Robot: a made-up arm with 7 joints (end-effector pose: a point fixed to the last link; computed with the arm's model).
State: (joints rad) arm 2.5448 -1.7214 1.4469 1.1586 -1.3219 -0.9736 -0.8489
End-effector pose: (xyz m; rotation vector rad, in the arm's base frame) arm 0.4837 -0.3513 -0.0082 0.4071 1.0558 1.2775
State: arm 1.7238 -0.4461 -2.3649 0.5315 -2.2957 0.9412 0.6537
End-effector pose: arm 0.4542 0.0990 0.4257 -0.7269 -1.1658 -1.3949
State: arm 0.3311 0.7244 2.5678 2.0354 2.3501 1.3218 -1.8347
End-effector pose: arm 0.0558 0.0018 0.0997 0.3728 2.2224 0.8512
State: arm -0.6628 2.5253 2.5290 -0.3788 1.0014 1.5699 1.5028
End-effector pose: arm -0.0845 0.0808 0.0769 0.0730 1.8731 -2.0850
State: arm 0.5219 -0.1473 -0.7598 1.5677 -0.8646 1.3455 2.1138
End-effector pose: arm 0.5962 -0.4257 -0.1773 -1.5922 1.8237 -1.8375
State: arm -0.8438 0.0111 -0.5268 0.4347 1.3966 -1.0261 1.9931
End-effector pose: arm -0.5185 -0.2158 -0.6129 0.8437 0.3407 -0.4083
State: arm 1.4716 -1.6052 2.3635 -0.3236 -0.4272 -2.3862 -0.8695
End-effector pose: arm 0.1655 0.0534 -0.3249 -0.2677 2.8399 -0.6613
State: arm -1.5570 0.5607 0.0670 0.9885 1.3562 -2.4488 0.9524
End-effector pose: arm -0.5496 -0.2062 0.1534 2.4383 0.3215 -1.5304
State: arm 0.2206 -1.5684 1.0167 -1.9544 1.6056 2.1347 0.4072
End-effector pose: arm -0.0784 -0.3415 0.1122 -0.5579 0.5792 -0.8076
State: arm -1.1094 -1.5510 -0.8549 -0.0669 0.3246 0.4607 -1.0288
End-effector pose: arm 0.2087 -0.3075 -0.5727 1.7104 -0.2467 0.3824
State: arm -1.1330 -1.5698 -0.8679 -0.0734 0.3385 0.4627 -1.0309
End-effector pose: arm 0.2024 -0.2991 -0.5716 1.7369 -0.2317 0.3838
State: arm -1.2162 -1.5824 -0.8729 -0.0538 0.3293 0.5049 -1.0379
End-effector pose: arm 0.1554 -0.2950 -0.5804 1.7097 -0.2081 0.3169
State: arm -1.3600 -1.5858 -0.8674 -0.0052 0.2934 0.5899 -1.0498
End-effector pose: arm 0.0648 -0.2965 -0.5918 1.6129 -0.1682 0.1832
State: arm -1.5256 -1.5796 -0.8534 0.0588 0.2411 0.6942 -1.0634
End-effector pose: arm -0.0452 -0.3028 -0.5926 1.4635 -0.1079 0.0317
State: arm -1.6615 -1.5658 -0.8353 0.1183 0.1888 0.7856 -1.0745
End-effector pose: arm -0.1392 -0.3120 -0.5817 1.3079 -0.0436 -0.0853
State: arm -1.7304 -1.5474 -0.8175 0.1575 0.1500 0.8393 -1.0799
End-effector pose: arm -0.1921 -0.3225 -0.5715 1.1956 -0.0034 -0.1453
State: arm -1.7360 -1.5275 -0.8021 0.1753 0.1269 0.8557 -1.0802
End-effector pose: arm -0.2062 -0.3327 -0.5698 1.1381 0.0043 -0.1607
